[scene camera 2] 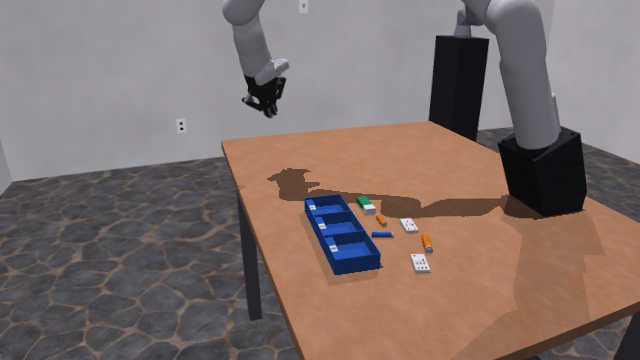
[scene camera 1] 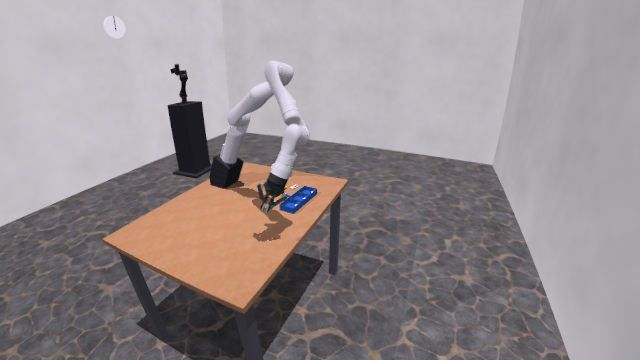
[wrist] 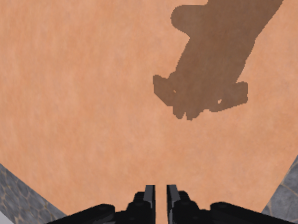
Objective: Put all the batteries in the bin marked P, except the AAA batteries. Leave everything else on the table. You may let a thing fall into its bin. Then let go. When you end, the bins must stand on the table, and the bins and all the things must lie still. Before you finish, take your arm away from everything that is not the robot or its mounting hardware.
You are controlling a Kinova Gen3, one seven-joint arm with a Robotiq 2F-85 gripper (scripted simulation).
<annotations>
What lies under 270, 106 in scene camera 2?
My gripper.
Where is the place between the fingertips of my gripper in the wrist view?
At 161, 197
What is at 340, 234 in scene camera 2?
A blue three-compartment bin.
</annotations>
